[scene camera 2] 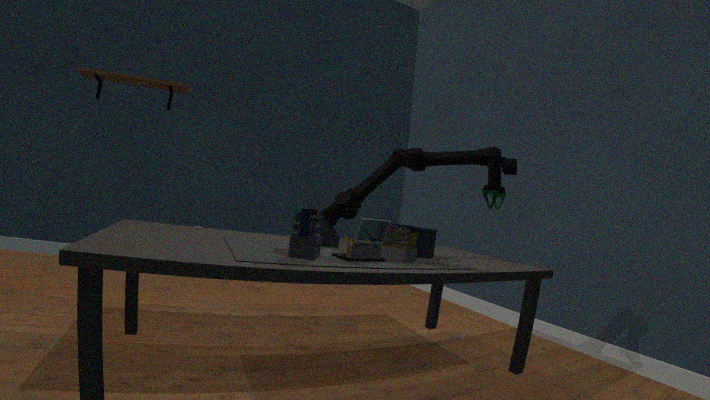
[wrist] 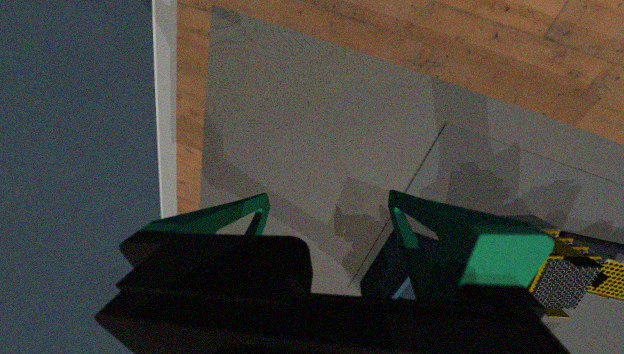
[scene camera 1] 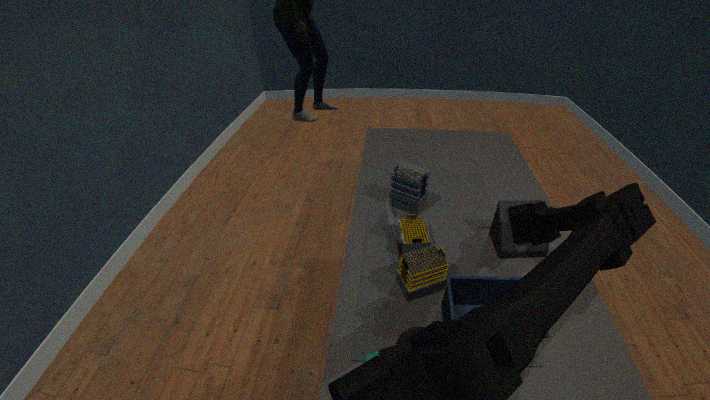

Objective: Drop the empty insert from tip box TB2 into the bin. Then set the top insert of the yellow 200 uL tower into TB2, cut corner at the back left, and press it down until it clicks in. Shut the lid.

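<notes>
My gripper point(scene camera 2: 495, 204) point(wrist: 325, 198) is open and empty, high above the table on the far side of the bin from the tip boxes. In scene camera 1 the arm hides most of it. Tip box TB2 point(scene camera 1: 416, 246) point(scene camera 2: 369, 251) stands between the two towers with its clear lid point(scene camera 2: 373, 231) raised. A yellow insert point(scene camera 1: 414, 230) point(wrist: 614, 279) lies in TB2. The yellow tower point(scene camera 1: 424, 274) point(scene camera 2: 400, 245) point(wrist: 564, 284) stands beside it, tips showing in its top insert. The bin point(scene camera 1: 448, 300) point(scene camera 2: 426, 243) point(wrist: 381, 267) is dark blue; arm and fingers hide much of its inside.
A blue tower point(scene camera 1: 409, 186) point(scene camera 2: 306, 230) stands beyond TB2. The robot's grey base block point(scene camera 1: 504, 235) stands to the right of TB2 in scene camera 1. The raised arm point(scene camera 1: 560, 270) point(scene camera 2: 375, 180) crosses over the bin. A person point(scene camera 1: 310, 55) stands on the floor past the table point(scene camera 1: 450, 150).
</notes>
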